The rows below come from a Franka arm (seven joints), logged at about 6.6 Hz.
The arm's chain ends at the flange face. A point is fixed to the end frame.
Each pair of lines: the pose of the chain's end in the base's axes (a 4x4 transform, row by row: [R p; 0 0 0 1], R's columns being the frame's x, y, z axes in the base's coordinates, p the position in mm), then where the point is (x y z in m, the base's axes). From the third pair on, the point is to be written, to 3 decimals.
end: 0.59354, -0.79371, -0.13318, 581.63; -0.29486, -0.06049, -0.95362, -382.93; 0.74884, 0.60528, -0.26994, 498.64; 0, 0, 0, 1
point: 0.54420 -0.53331 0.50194
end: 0.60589, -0.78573, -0.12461, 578.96; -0.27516, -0.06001, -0.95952, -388.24; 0.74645, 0.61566, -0.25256, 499.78; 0, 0, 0, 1
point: 0.54343 -0.53899 0.50601
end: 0.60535, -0.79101, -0.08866, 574.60; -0.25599, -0.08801, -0.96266, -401.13; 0.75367, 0.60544, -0.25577, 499.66; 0, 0, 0, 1
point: 0.544 -0.553 0.505
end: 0.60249, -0.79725, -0.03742, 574.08; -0.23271, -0.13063, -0.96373, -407.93; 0.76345, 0.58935, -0.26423, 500.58; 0, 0, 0, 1
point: 0.551 -0.561 0.504
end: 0.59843, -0.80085, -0.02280, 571.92; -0.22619, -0.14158, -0.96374, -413.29; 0.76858, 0.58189, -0.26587, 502.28; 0, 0, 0, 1
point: 0.551 -0.567 0.506
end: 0.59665, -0.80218, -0.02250, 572.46; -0.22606, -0.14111, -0.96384, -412.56; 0.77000, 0.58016, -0.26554, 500.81; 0, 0, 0, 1
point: 0.551 -0.566 0.504
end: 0.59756, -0.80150, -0.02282, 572.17; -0.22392, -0.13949, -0.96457, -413.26; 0.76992, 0.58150, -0.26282, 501.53; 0, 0, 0, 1
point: 0.551 -0.567 0.505
